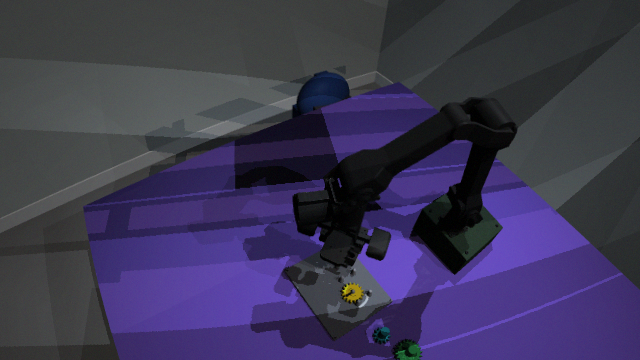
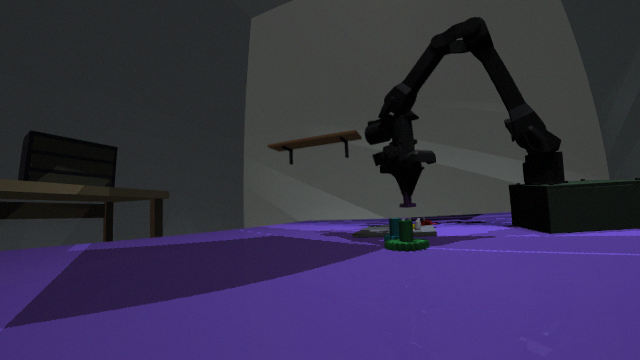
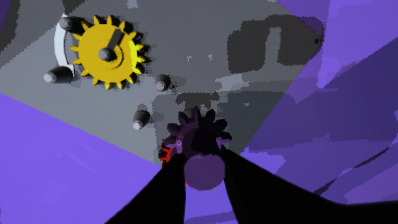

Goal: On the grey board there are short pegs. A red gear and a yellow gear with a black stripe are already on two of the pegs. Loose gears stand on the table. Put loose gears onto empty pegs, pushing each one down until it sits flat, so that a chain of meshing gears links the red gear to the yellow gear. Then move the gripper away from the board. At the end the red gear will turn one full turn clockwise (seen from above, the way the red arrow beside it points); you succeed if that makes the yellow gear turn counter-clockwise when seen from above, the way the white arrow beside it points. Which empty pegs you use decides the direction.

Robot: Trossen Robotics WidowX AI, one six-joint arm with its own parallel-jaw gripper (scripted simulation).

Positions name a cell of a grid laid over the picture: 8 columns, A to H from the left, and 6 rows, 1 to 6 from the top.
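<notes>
The gripper (image 1: E5) is carrying a dark purple gear. Image 2 shows the gripper (image 2: F4) as well, and image 3 shows the gripper (image 3: E5) too. There is also a green gear (image 2: F5) in the scene, though in image 3 the green gear is out of frame.
</notes>
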